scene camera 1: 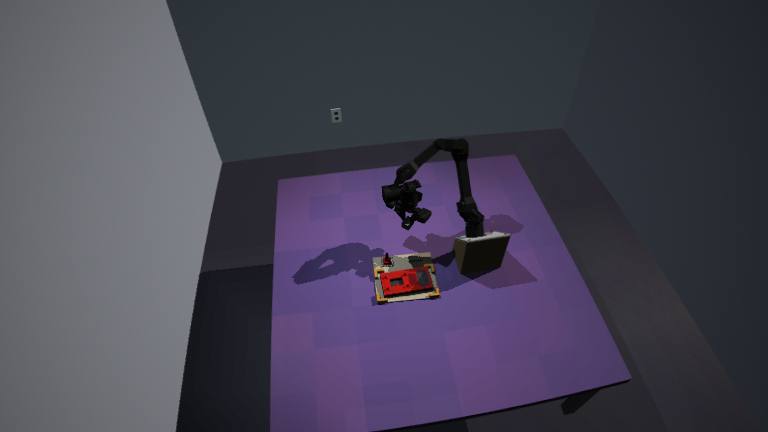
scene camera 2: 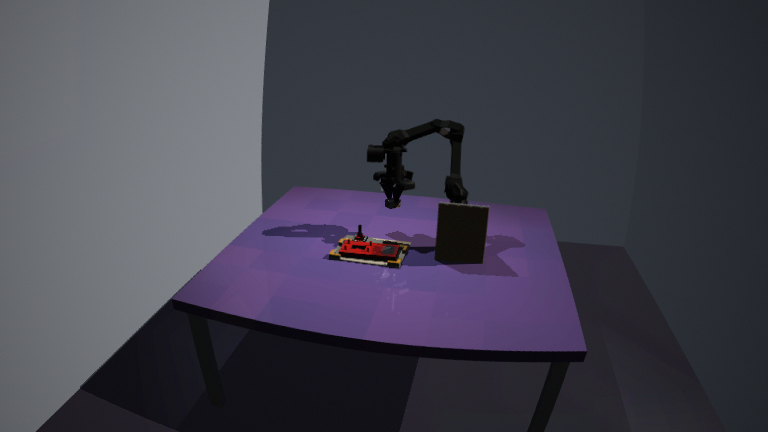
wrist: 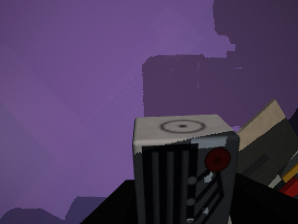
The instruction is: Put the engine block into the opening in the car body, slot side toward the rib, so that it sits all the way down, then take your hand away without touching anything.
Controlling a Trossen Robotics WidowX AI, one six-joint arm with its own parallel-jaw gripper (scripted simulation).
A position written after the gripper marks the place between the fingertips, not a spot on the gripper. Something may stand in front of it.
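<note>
A red car body (scene camera 1: 402, 282) is in view, and so is the gripper (scene camera 2: 392, 202). In the wrist view the gripper (wrist: 182, 187) holds an engine block (wrist: 180, 162).
</note>
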